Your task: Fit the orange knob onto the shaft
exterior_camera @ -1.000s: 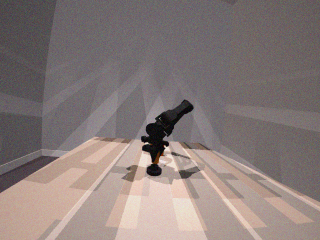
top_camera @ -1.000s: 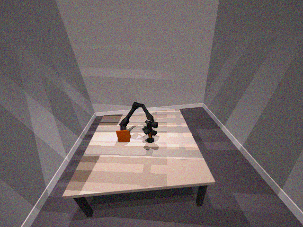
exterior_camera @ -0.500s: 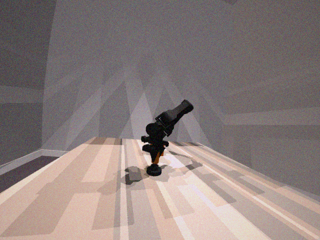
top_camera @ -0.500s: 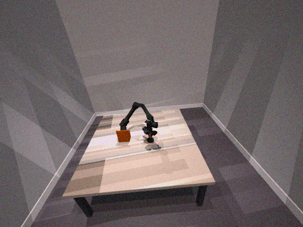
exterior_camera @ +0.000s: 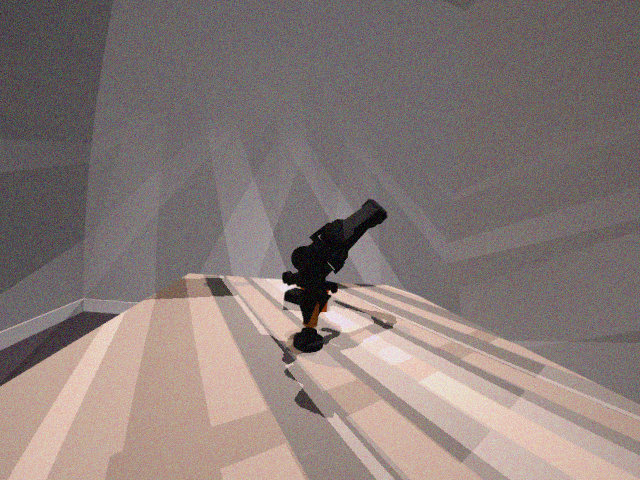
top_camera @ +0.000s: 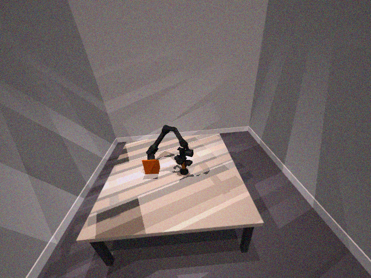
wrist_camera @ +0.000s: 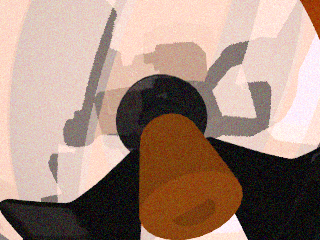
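Right now my gripper tip is 20 mm below the orange knob. Round my gripper tip: pedestal: 40 mm below.
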